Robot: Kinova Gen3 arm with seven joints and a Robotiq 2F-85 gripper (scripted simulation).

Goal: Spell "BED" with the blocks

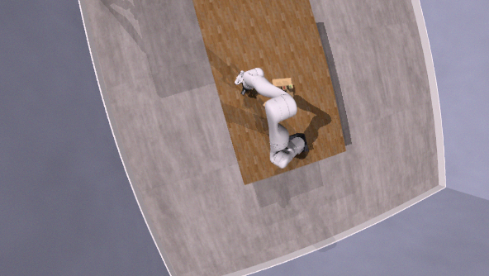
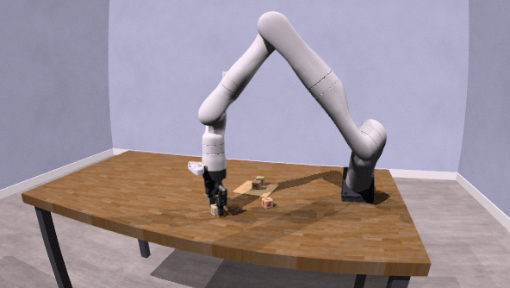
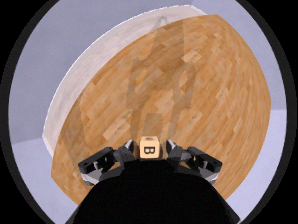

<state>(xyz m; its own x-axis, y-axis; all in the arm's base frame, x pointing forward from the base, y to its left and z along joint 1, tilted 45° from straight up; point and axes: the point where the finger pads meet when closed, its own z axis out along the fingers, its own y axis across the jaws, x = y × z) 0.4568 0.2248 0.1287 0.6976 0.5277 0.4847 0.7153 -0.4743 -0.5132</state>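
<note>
The mat is 6 cm behind my hand, 26 cm to the right of it and 2 cm below it.
</note>
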